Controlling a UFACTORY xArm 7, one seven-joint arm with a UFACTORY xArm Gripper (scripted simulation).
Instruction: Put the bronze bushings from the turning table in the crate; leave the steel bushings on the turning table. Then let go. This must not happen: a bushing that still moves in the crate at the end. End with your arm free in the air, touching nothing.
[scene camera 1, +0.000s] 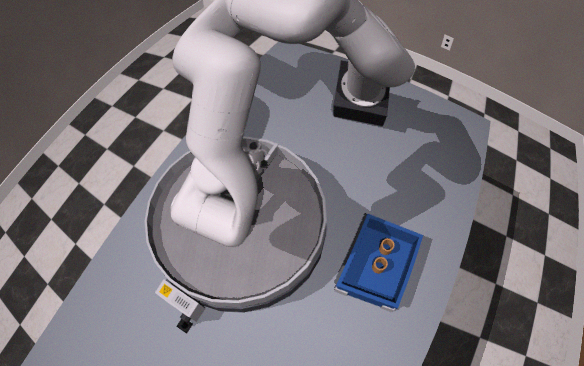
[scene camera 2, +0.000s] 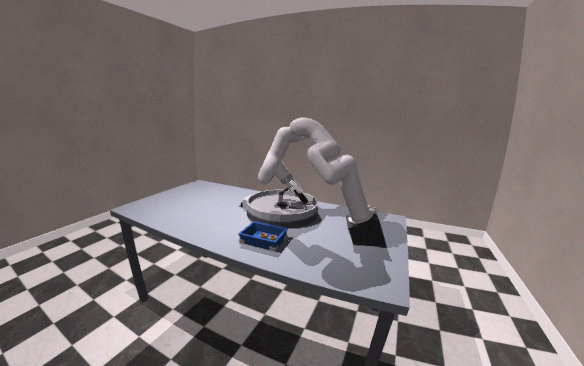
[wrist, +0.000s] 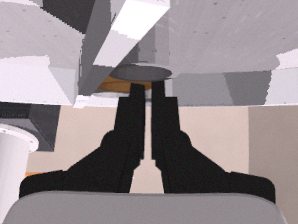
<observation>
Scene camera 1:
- blue crate: 387, 288
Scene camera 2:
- blue crate: 250, 235
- round turning table: 269, 203
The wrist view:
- my gripper: 148, 93
</observation>
